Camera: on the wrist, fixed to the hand. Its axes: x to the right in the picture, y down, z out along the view.
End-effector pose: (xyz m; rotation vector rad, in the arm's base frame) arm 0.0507 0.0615 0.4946 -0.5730 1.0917 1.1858
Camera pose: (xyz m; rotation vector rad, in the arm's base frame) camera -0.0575 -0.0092 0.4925 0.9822 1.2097 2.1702
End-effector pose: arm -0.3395 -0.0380 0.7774 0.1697 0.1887 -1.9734
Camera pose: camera -0.2542 -0.0223 0.6816 0.0133 -0.4633 -0.4646
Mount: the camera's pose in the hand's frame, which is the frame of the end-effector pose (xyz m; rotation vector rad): -0.0282 0.0773 -0.0997 0.3206 -0.4702 1.5219
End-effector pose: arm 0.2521 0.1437 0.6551 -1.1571 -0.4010 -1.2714
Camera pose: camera 0.2775 0.0649 0.5559 -1.0391 0.0221 0.3806
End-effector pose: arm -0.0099 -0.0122 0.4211 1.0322 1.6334 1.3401
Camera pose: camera -0.0821 -0.0653 0.5142 -2.7369 -0.4973 -1.3884
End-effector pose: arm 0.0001 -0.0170 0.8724 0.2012 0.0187 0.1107
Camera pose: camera -0.0392 0.0749 0.7904 0.5244 -0.6006 1.5804
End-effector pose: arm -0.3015 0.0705 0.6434 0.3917 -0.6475 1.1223
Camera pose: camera -0.3526 0.1405 0.5475 0.4203 -1.2418 2.6460
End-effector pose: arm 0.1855 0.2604 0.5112 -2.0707 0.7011 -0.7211
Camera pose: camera 0.0795 0.1893 0.4905 -0.8574 1.4153 0.4840
